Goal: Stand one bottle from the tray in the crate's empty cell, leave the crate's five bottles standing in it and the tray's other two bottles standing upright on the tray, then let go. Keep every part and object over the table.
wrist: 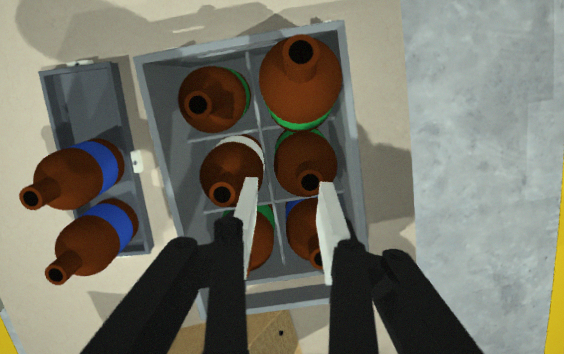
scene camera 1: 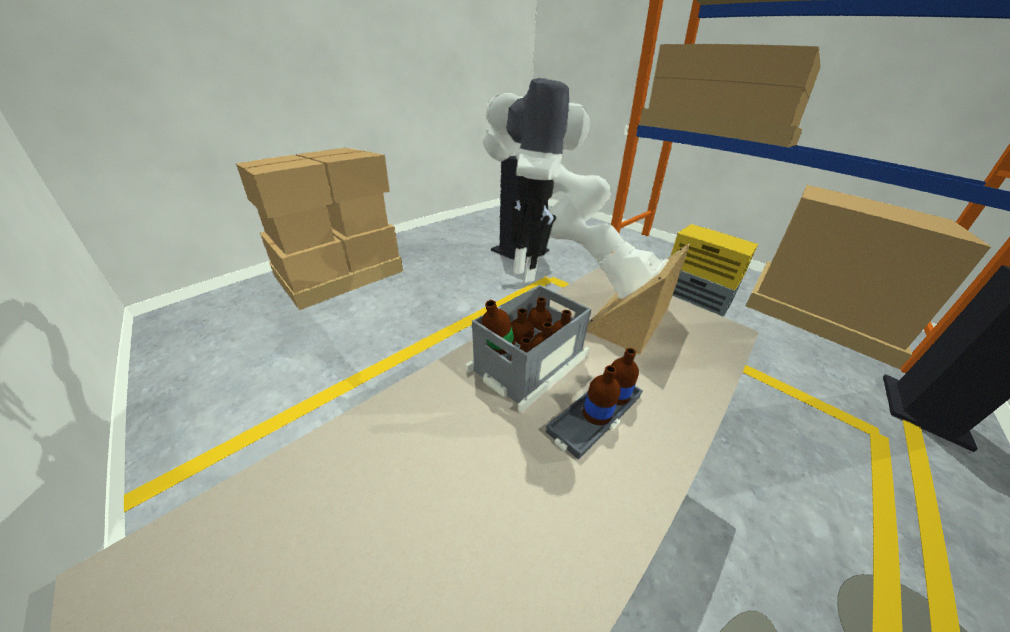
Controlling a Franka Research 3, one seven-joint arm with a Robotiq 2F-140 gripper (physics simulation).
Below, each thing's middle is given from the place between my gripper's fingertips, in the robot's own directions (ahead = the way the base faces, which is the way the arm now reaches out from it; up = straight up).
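Scene:
The white-banded bottle [wrist: 223, 171] is 20 cm below my hand, and it is also 7 cm to the left of my hand and 3 cm behind it.

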